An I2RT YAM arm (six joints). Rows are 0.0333 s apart.
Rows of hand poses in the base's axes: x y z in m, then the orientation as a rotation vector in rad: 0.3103 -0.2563 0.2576 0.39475 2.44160 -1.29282; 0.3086 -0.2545 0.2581 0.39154 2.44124 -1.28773; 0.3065 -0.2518 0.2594 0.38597 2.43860 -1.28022; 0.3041 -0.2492 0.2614 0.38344 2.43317 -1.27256; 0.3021 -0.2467 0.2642 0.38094 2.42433 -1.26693; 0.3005 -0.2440 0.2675 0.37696 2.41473 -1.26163; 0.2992 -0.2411 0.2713 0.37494 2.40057 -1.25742; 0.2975 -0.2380 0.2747 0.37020 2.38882 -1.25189; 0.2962 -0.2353 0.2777 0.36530 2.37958 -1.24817; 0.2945 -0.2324 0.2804 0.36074 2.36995 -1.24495; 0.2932 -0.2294 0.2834 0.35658 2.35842 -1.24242; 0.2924 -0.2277 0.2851 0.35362 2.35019 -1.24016; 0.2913 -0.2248 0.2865 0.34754 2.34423 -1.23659; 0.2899 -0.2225 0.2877 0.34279 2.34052 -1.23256; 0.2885 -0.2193 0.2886 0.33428 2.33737 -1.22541; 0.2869 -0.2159 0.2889 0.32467 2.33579 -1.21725; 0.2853 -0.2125 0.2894 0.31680 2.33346 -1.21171; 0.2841 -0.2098 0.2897 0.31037 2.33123 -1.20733
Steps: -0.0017 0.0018 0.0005 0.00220 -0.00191 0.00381; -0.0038 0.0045 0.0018 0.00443 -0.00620 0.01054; -0.0062 0.0071 0.0038 0.00598 -0.01342 0.01602; -0.0082 0.0096 0.0066 0.00495 -0.02245 0.02173; -0.0098 0.0123 0.0099 0.00321 -0.03160 0.02853; -0.0111 0.0152 0.0137 -0.00085 -0.04433 0.03486; -0.0128 0.0183 0.0171 -0.00352 -0.05511 0.04282; -0.0141 0.0210 0.0201 -0.00614 -0.06304 0.04968; -0.0158 0.0239 0.0228 -0.00918 -0.07112 0.05626; -0.0171 0.0269 0.0258 -0.01339 -0.08048 0.06285; -0.0179 0.0286 0.0275 -0.01614 -0.08737 0.06769; -0.0190 0.0315 0.0289 -0.01760 -0.09231 0.07449; -0.0204 0.0338 0.0301 -0.01762 -0.09597 0.07996; -0.0218 0.0370 0.0310 -0.01614 -0.09970 0.08884; -0.0234 0.0404 0.0313 -0.01352 -0.10233 0.09839; -0.0250 0.0438 0.0318 -0.01249 -0.10477 0.10612; -0.0262 0.0465 0.0321 -0.01186 -0.10694 0.11249
